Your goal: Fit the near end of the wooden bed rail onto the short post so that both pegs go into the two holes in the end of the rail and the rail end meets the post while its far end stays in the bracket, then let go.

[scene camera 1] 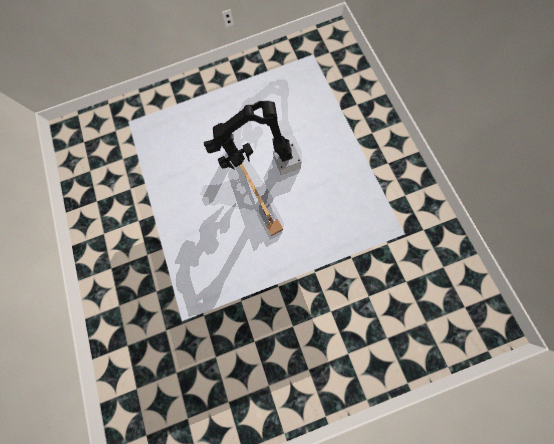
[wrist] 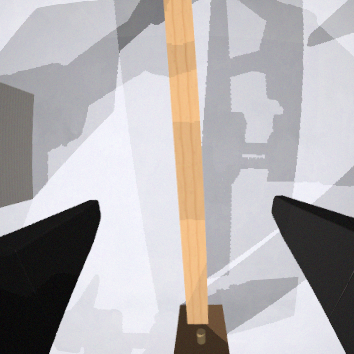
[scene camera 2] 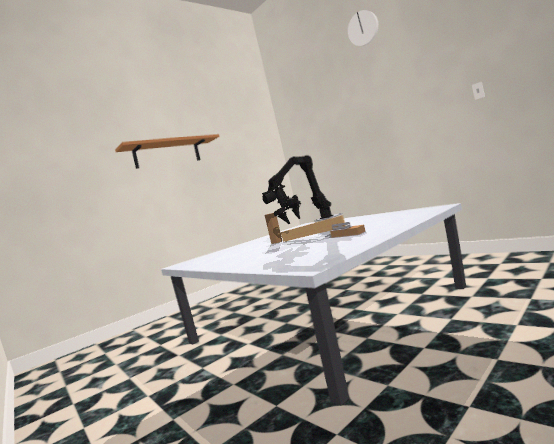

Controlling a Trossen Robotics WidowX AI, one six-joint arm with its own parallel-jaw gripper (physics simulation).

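Places are measured from the arm's base along level axes (x ahead, y left, z up), in millimetres.
Pixels of known places: gripper, fingertip midpoint: (scene camera 1: 241, 165) (wrist: 187, 206) (scene camera 2: 294, 221); arm's base at its link origin: (scene camera 1: 285, 155) (scene camera 2: 326, 217).
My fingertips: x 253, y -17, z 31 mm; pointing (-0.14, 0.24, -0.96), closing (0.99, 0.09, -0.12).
For each thing: its top centre in the pictures, then the offset to it from my fingertips. "pt": a spot on its surface instead. Level surfaces: height alone.
- short brown post at a spot on its surface: (wrist: 187, 346) pt dx +10, dy -148, dz -51 mm
- peg at a spot on its surface: (wrist: 201, 336) pt dx +22, dy -137, dz -55 mm
- white table at its surface level: dz -110 mm
The wooden rail (scene camera 1: 257, 193) (scene camera 2: 312, 228) (wrist: 187, 150) slopes in scene camera 2, its near end low beside the post and its far end raised. The short brown post (scene camera 2: 271, 227) (wrist: 187, 346) stands upright at the near end. A peg (wrist: 201, 336) shows bare on the post's face in the wrist view, outside the rail's end; the end holes are hidden. The far end is at the grey bracket (scene camera 2: 341, 226) on its orange-brown block (scene camera 1: 274, 228) (scene camera 2: 356, 230); its exact seating is too small to tell. My gripper (scene camera 1: 237, 159) (scene camera 2: 292, 220) (wrist: 187, 206) is open and empty above the rail, one finger each side.
The arm's grey base (scene camera 1: 290, 166) (wrist: 15, 145) stands beside the rail on the white table (scene camera 1: 340, 200) (scene camera 2: 220, 262). The arm arches over from its base to the rail's near end. Shadows of the arm cross the table. A wall shelf (scene camera 2: 167, 142) is beyond the table.
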